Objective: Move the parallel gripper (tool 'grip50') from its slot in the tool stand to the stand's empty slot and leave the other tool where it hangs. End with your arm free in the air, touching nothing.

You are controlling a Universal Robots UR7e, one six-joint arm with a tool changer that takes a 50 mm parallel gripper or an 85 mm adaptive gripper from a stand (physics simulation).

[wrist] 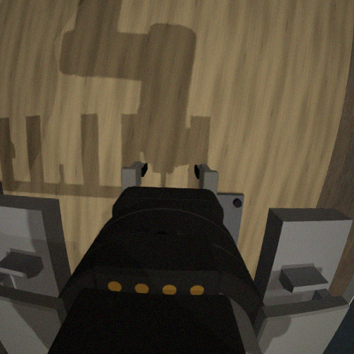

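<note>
The parallel gripper [171, 171], with a black body and short light-grey fingers with black pads, is in the middle of the wrist view. Its fingers stand apart with nothing between them: it is open. It points down over the wooden table top. The tool stand shows as a grey block on the left [24, 220] and another on the right [312, 245], each with a small dark ledge. The gripper's body is between these two sides. Whether it touches or rests on them is hidden. The other tool does not show in this view.
A grey foot plate [231, 212] with a dark bolt is partly hidden behind the gripper's body, at its right. The wooden table top [260, 100] carries shadows of the arm and the stand's posts. A darker brown strip [340, 165] runs along the right edge.
</note>
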